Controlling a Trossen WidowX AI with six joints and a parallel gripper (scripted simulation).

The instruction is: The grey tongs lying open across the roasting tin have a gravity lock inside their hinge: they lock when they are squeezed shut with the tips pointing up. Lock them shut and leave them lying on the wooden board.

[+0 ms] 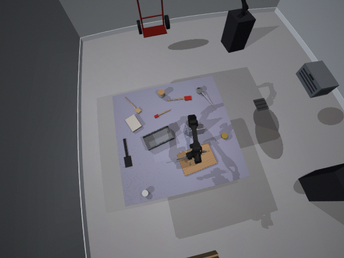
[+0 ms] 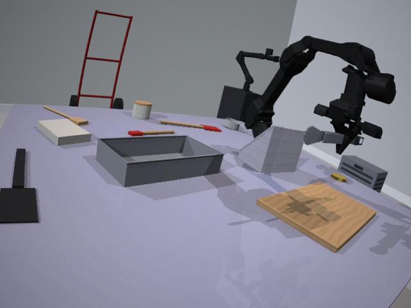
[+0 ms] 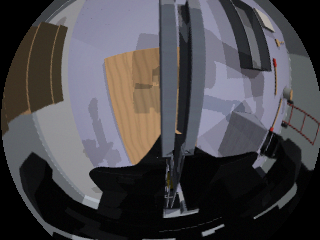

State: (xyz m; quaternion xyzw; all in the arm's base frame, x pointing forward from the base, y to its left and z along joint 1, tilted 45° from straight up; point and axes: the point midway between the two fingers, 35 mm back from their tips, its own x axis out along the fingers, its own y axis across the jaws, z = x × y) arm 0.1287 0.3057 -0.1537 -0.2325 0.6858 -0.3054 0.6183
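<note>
Right now my gripper tip is 16 cm above the wooden board, 4 cm past it and 1 cm to the right of it. The rest, counted from my gripper tip: red spatula 72 cm to the right, 16 cm below, 14 cm behind; then black spatula 65 cm ahead, 27 cm to the right, 16 cm below; then grey roasting tin 33 cm to the right, 27 cm ahead, 13 cm below.
</note>
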